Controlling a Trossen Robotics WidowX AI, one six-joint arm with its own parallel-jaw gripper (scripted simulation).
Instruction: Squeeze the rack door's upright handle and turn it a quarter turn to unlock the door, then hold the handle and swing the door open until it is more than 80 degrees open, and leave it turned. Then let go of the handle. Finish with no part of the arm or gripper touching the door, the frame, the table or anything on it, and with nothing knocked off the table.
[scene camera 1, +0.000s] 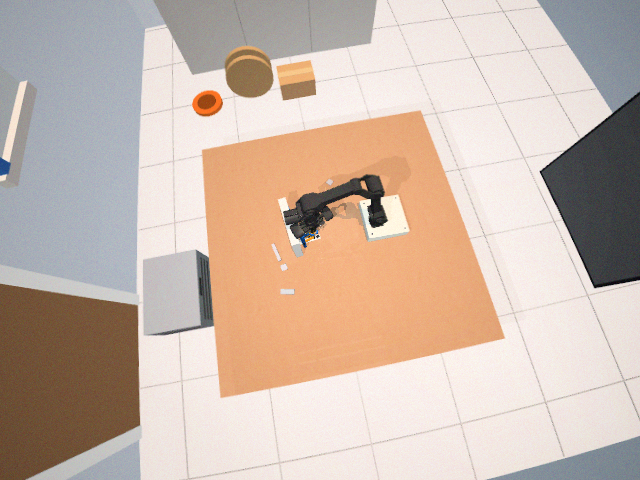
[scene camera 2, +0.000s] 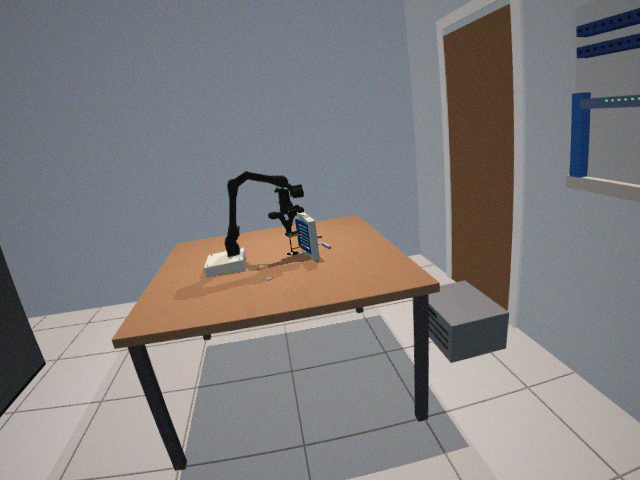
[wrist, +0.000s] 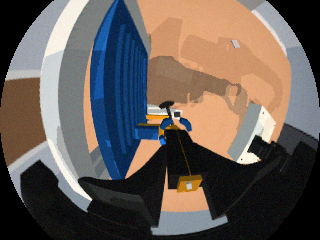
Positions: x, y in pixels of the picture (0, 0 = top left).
My gripper (wrist: 178, 147): 0.10 m from the lens. A rack (wrist: 65, 61): 0.06 m from the lens.
